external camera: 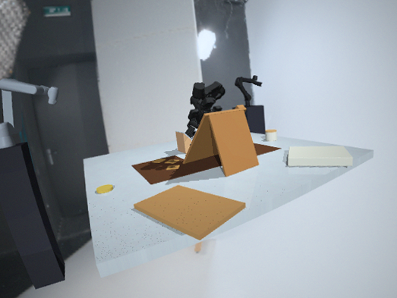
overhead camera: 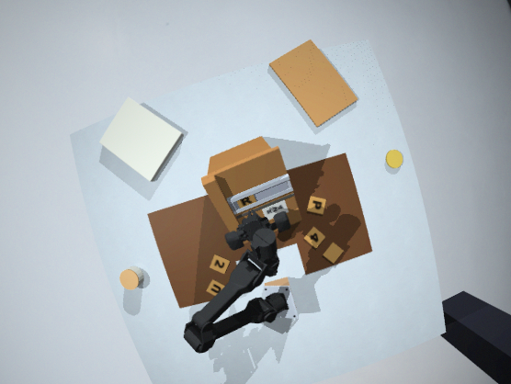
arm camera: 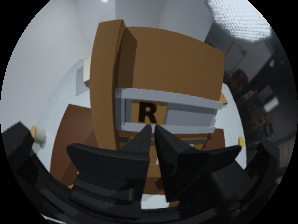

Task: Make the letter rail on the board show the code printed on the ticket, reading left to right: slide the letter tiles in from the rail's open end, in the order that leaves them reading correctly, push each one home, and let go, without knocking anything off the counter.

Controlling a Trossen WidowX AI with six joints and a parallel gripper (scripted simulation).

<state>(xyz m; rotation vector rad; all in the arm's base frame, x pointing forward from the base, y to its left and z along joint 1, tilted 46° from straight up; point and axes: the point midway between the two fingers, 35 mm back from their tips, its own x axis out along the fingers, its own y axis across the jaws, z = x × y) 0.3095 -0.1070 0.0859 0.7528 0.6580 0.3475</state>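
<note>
Right now my gripper tip is 30 mm past the white ticket, 70 mm to the left of it and 100 mm above it. Round my gripper tip: brown mat 140 mm behind, 10 mm to the left, 190 mm below; orange slab 370 mm ahead, 360 mm to the right, 180 mm below; cream slab 380 mm ahead, 320 mm to the left, 170 mm below.
</note>
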